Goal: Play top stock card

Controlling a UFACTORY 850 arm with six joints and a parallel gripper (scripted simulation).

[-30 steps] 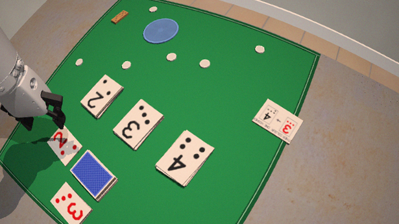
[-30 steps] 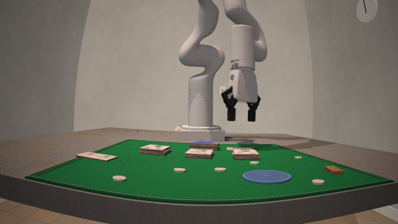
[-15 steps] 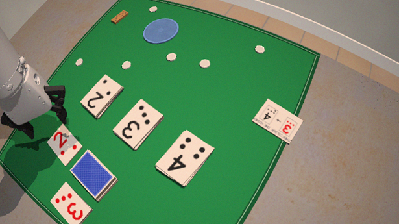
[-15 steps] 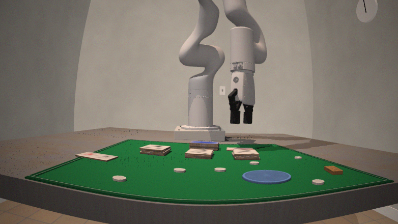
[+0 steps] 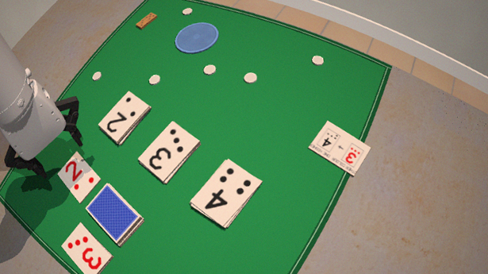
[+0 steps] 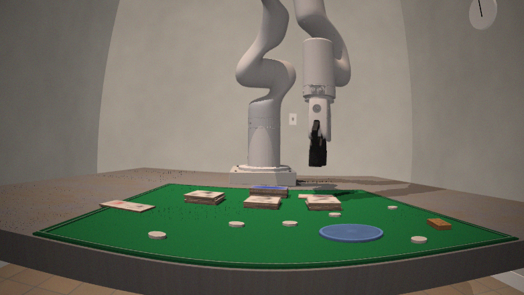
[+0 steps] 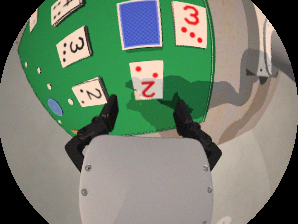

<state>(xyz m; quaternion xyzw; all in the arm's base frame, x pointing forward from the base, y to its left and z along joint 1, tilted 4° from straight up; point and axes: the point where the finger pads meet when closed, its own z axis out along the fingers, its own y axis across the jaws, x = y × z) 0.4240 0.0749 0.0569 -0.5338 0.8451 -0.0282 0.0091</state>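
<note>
Now: hand 9 cm above the card. Also, from my hand: green card cloth 15 cm ahead, 13 cm to the right, 10 cm below.
</note>
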